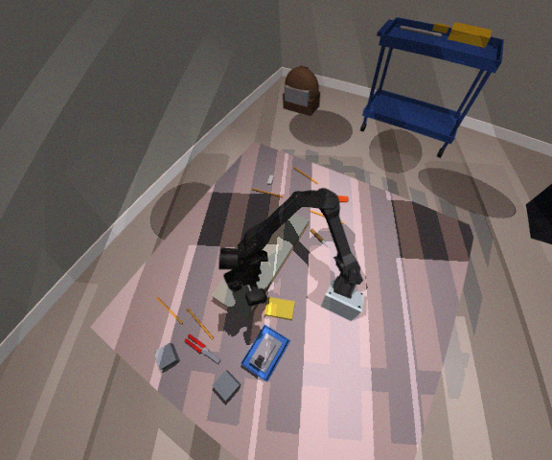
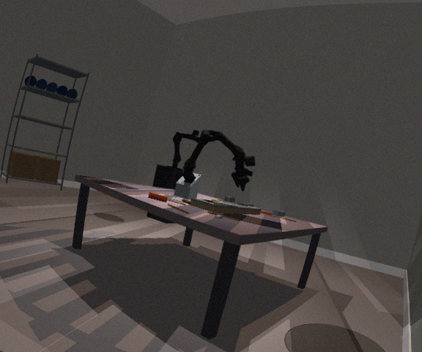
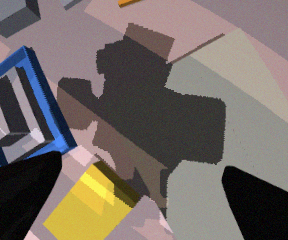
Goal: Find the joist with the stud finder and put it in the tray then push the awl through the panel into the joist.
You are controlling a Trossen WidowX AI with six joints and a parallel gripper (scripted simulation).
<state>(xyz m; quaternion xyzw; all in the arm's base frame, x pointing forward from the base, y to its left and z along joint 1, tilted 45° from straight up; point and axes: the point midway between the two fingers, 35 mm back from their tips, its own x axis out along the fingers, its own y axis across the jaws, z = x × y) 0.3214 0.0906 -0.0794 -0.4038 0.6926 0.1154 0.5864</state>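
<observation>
Right now the awl is 18 cm behind my gripper tip, 37 cm to the right of it and 13 cm below it. Round my gripper tip: yellow block 12 cm behind, 1 cm to the right, 12 cm below; stud finder 13 cm behind, 17 cm to the left, 9 cm below; blue tray 13 cm behind, 16 cm to the left, 13 cm below.
</observation>
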